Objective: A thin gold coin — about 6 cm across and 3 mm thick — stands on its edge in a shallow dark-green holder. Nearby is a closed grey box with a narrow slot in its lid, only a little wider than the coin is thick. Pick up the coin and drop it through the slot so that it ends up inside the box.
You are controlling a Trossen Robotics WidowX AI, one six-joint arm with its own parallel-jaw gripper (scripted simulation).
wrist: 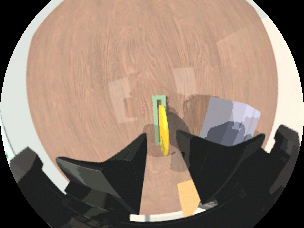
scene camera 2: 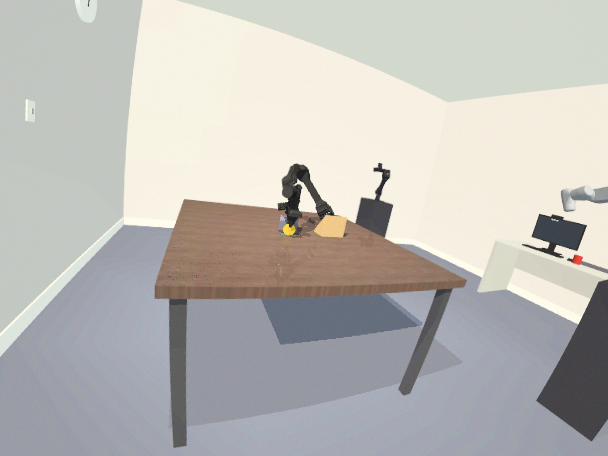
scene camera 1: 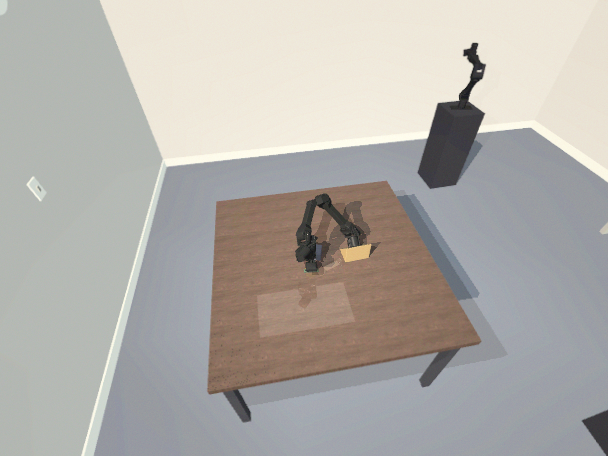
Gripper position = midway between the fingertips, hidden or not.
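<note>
In the wrist view you'd find my gripper (wrist: 161, 135), a grey box (wrist: 241, 117), and then a grey box at another spot (wrist: 219, 111).
</note>
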